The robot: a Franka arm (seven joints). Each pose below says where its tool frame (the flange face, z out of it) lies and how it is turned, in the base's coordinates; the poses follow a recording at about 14 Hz.
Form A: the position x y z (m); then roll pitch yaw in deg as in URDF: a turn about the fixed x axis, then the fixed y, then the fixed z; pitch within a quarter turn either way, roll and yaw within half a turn.
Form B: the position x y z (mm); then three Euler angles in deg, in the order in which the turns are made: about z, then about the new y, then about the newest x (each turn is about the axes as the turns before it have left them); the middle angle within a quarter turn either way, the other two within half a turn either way. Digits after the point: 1 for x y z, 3 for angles.
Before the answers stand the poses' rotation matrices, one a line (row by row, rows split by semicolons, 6 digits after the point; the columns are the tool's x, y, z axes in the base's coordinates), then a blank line. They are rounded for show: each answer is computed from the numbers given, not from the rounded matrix.
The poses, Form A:
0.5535 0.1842 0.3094 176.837 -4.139 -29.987
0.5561 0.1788 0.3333 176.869 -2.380 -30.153
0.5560 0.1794 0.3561 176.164 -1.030 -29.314
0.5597 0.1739 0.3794 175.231 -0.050 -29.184
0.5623 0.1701 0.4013 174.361 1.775 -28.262
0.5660 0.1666 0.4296 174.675 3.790 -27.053
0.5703 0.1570 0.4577 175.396 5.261 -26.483
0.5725 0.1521 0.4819 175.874 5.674 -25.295
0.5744 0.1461 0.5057 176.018 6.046 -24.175
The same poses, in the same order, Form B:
0.863880 -0.502491 0.034842; -0.498500 -0.862829 -0.083810; 0.072176 0.055033 -0.995872
0.863941 -0.503522 0.008418; -0.501878 -0.862257 -0.068057; 0.041527 0.054572 -0.997646
0.871809 -0.489547 -0.017115; -0.489516 -0.869407 -0.067115; 0.017976 0.066890 -0.997598
0.873058 -0.485991 -0.039780; -0.487616 -0.870000 -0.073009; 0.000873 0.083139 -0.996538
0.880369 -0.468532 -0.073677; -0.473277 -0.877970 -0.071951; -0.030975 0.098213 -0.994683
0.888638 -0.447388 -0.100823; -0.453820 -0.889533 -0.052718; -0.066100 0.092602 -0.993507
0.891296 -0.437906 -0.117601; -0.444054 -0.895461 -0.031089; -0.091693 0.079930 -0.992574
0.899690 -0.419740 -0.119900; -0.425186 -0.904816 -0.022917; -0.098868 0.071598 -0.992521
0.907224 -0.401864 -0.124296; -0.407247 -0.913092 -0.020323; -0.105327 0.069057 -0.992037

553.5 184.2 309.4 -29.987 -4.139 176.837
556.1 178.8 333.3 -30.153 -2.380 176.869
556.0 179.4 356.1 -29.314 -1.030 176.164
559.7 173.9 379.4 -29.184 -0.050 175.231
562.3 170.1 401.3 -28.262 1.775 174.361
566.0 166.6 429.6 -27.053 3.790 174.675
570.3 157.0 457.7 -26.483 5.261 175.396
572.5 152.1 481.9 -25.295 5.674 175.874
574.4 146.1 505.7 -24.175 6.046 176.018

